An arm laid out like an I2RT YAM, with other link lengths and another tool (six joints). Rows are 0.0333 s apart.
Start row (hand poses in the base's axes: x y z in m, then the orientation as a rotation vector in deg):
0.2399 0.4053 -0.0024 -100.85 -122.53 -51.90
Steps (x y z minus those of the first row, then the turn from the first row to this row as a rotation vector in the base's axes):
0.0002 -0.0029 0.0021 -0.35 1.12 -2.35
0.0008 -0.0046 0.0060 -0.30 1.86 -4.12
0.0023 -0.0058 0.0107 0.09 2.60 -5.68
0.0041 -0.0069 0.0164 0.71 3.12 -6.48
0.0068 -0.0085 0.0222 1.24 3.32 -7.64
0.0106 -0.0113 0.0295 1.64 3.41 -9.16
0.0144 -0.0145 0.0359 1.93 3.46 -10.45
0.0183 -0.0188 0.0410 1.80 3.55 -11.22
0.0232 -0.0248 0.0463 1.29 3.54 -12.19
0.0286 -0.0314 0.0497 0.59 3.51 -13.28
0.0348 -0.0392 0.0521 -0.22 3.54 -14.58
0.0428 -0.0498 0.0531 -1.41 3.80 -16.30
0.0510 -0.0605 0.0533 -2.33 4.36 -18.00
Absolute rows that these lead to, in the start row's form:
0.2401 0.4024 -0.0003 -103.97 -120.48 -50.95
0.2407 0.4007 0.0036 -106.12 -118.70 -50.61
0.2422 0.3995 0.0083 -107.84 -116.77 -50.53
0.2440 0.3984 0.0140 -108.50 -115.36 -50.72
0.2467 0.3968 0.0198 -109.61 -113.93 -51.24
0.2505 0.3940 0.0271 -111.19 -112.38 -51.83
0.2543 0.3908 0.0335 -112.55 -111.10 -52.31
0.2582 0.3865 0.0386 -113.51 -110.54 -52.25
0.2631 0.3805 0.0439 -114.90 -110.17 -52.00
0.2685 0.3739 0.0473 -116.53 -109.85 -51.61
0.2747 0.3661 0.0497 -118.46 -109.39 -51.09
0.2827 0.3555 0.0507 -121.06 -108.70 -50.03
0.2909 0.3448 0.0509 -123.48 -107.60 -48.87

